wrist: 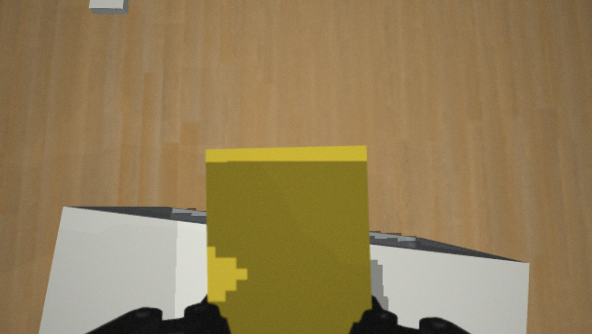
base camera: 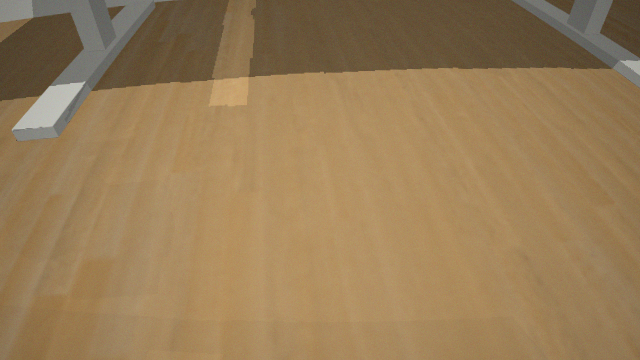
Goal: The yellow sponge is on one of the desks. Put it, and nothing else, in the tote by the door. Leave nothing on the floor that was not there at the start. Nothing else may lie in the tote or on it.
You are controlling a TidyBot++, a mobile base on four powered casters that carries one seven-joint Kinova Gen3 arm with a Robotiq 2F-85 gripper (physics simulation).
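Places are measured from the arm's base along level axes (x back, y right, z up), in metres.
Pixels of known places: gripper, fingertip midpoint: (wrist: pixel 291 300).
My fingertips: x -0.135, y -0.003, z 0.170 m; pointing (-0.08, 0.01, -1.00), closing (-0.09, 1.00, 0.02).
For each thing: its middle in the pictures, then the offset to it from my fingertips. "pt": a spot on its surface instead. Level surfaces: height alone.
- yellow sponge, body centre: (wrist: pixel 290 264) dy -0.003, dx -0.020, dz +0.017 m
- desk's left foot, surface spot: (base camera: pixel 52 107) pt dy -0.484, dx -0.509, dz -0.542 m
- right foot, surface spot: (base camera: pixel 590 42) pt dy +0.682, dx -0.834, dz -0.545 m
- wooden floor, its level: dz -0.567 m
The yellow sponge (wrist: pixel 287 215) is large in the lower middle of the wrist view. My gripper (wrist: pixel 291 300) is shut on it, with a black finger at each side of its lower part. The sponge hides what is directly beneath it. The tote and the door do not show in either view. The gripper does not show in the base camera view.
A white, flat-topped body with dark edges (wrist: pixel 120 270) lies below the sponge on both sides in the wrist view. In the base camera view, a desk's left foot (base camera: pixel 52 107) and right foot (base camera: pixel 590 42) stand on the wooden floor (base camera: pixel 320 210).
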